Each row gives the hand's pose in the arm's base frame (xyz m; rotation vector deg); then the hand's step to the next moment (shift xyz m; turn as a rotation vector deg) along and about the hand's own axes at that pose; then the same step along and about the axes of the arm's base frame.
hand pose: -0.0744 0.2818 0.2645 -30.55 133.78 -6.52
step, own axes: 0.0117 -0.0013 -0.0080 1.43 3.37 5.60
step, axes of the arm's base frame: -0.0126 -0.0065 -0.0013 1.71 2.88 -5.79
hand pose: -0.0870 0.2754 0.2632 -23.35 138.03 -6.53
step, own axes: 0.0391 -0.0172 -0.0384 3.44 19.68 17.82
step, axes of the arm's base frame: -0.0484 -0.0298 0.0084 3.90 18.00 -19.43
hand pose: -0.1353 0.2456 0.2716 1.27 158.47 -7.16
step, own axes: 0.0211 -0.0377 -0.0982 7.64 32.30 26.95
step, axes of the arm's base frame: -0.0565 -0.0287 0.0865 3.70 29.74 -30.50
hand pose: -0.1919 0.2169 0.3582 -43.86 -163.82 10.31
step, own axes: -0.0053 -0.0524 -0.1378 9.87 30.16 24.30
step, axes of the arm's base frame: 0.0068 -0.0380 0.1424 1.30 29.21 -27.25
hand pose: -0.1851 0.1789 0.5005 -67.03 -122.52 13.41
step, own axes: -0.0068 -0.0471 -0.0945 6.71 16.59 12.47
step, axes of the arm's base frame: 0.0309 -0.0476 0.0893 0.82 16.95 -13.71
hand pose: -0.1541 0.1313 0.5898 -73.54 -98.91 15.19
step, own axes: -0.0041 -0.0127 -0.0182 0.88 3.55 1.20
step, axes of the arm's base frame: 0.0060 -0.0150 0.0157 1.32 2.67 -2.45
